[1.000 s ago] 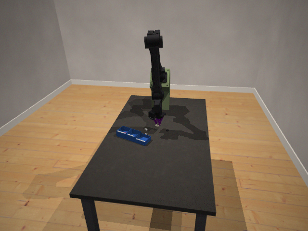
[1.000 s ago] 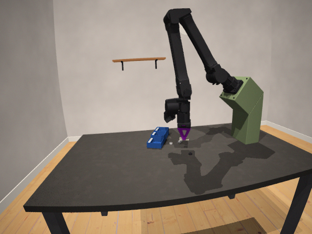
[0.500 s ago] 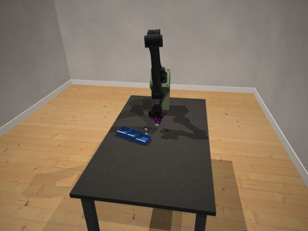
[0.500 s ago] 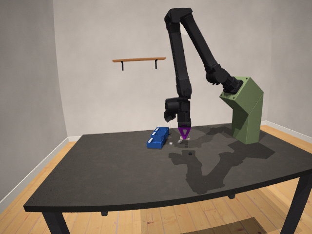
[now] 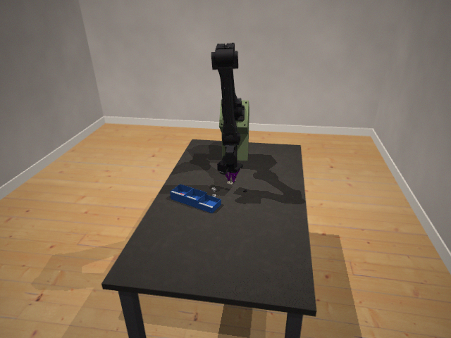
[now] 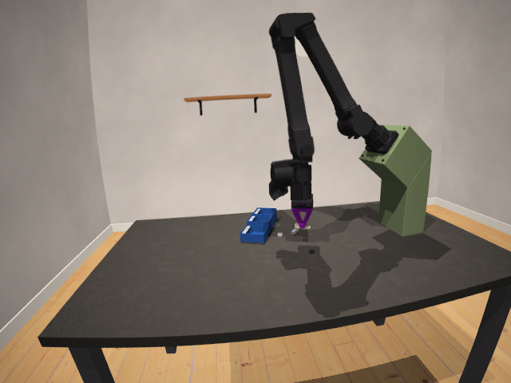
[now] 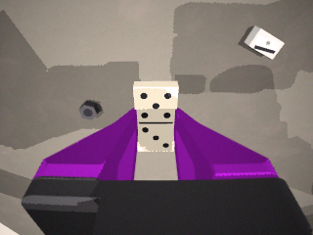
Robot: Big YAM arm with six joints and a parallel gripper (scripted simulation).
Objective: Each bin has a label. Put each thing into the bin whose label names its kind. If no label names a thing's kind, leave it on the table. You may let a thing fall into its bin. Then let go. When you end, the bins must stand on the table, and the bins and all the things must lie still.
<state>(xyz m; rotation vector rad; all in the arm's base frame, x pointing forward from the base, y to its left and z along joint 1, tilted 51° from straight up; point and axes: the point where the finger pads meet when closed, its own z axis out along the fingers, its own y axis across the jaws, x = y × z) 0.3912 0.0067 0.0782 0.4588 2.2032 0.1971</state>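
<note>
Right now the grey nut is 90 mm to the right of my hand, 70 mm below it and 50 mm ahead of it. From my hand the other things lie so: red battery: 250 mm to the right, 60 mm below, 60 mm ahead; then cream domino: right at my hand; then dark hex nut: 70 mm to the left, 70 mm below.
</note>
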